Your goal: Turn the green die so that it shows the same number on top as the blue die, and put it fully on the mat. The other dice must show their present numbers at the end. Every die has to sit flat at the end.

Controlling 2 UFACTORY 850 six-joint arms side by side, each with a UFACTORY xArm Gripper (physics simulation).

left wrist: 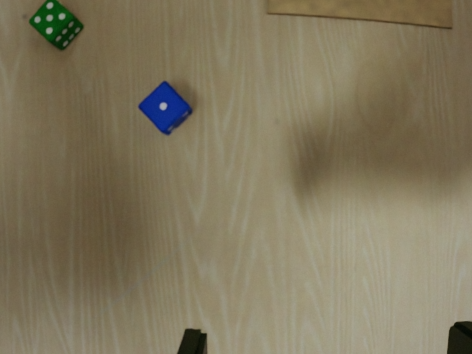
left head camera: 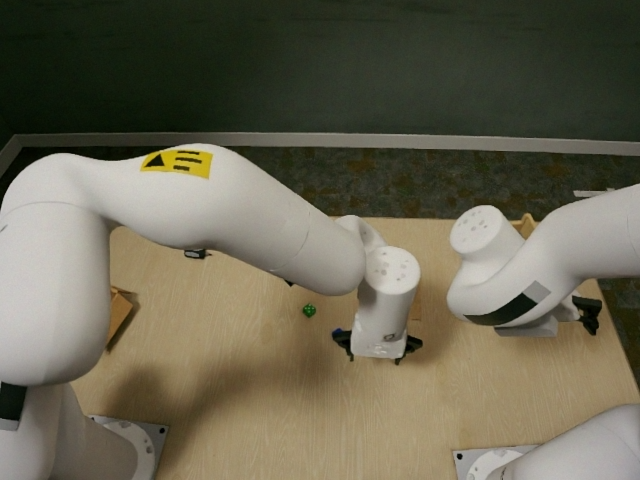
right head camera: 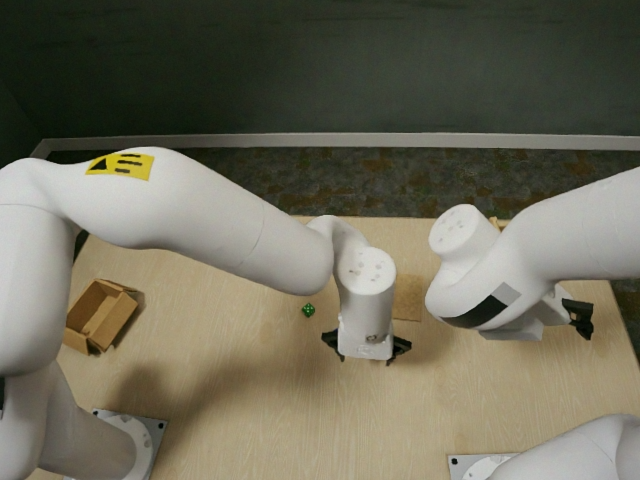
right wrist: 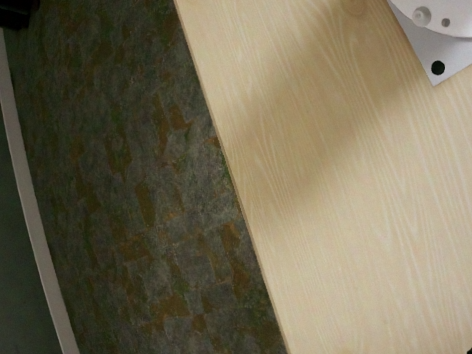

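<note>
The green die [left head camera: 309, 310] [right head camera: 308, 309] [left wrist: 50, 24] lies flat, five on top and six on a side face in the left wrist view. The blue die [left head camera: 337, 332] [left wrist: 164, 107] lies flat with one on top. The brown mat [left head camera: 416, 308] [right head camera: 408, 304] [left wrist: 360, 10] is partly hidden; both dice are off it. A dark corner [left head camera: 289, 282], apparently the black die, shows beside the left arm; its number is hidden. My left gripper [left head camera: 374, 360] [right head camera: 364, 361] [left wrist: 327, 342] is open and empty, above the table in front of the mat. My right gripper [left head camera: 591, 328] [right head camera: 584, 328] is open, far right.
A cardboard box [left head camera: 119, 316] [right head camera: 116, 322] stands at the left. A small black-and-grey item [left head camera: 194, 253] lies at the back left. A wooden box [left head camera: 527, 225] [right head camera: 494, 223] is mostly hidden behind the right arm. The left arm spans the back of the table.
</note>
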